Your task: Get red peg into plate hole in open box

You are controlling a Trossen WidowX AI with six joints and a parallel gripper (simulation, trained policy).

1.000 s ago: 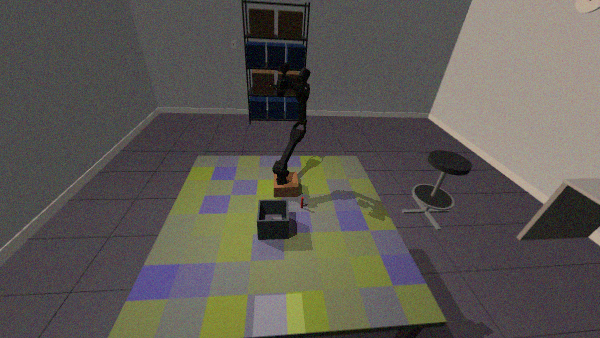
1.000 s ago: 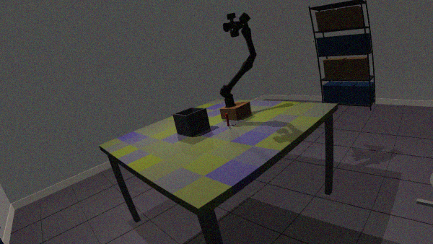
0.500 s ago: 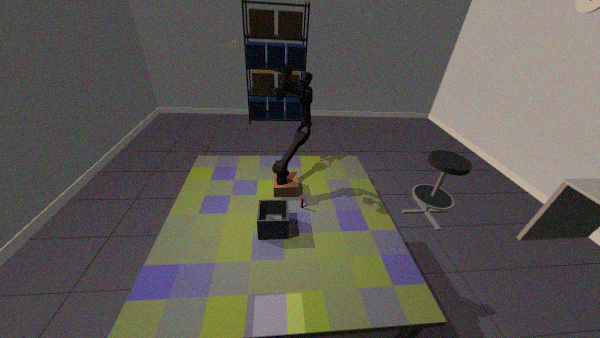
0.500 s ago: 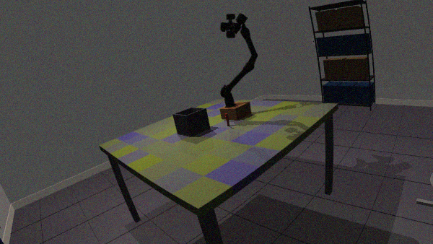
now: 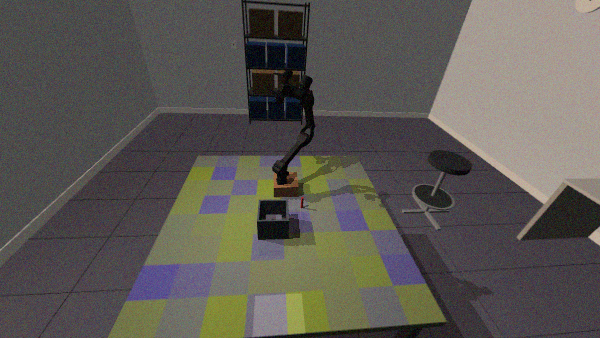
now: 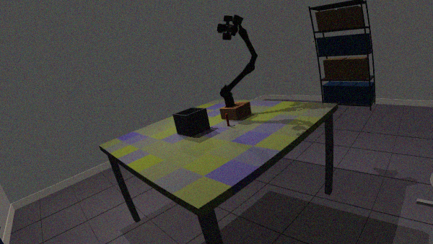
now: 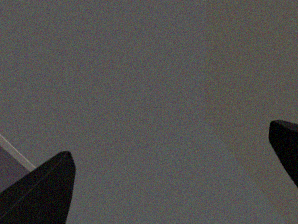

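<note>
Now: the red peg 34 cm ahead of my gripper tip, 14 cm to the left of it and 63 cm below it. Also, from my gripper tip: pale plate 47 cm ahead, 6 cm to the right, 62 cm below.
</note>
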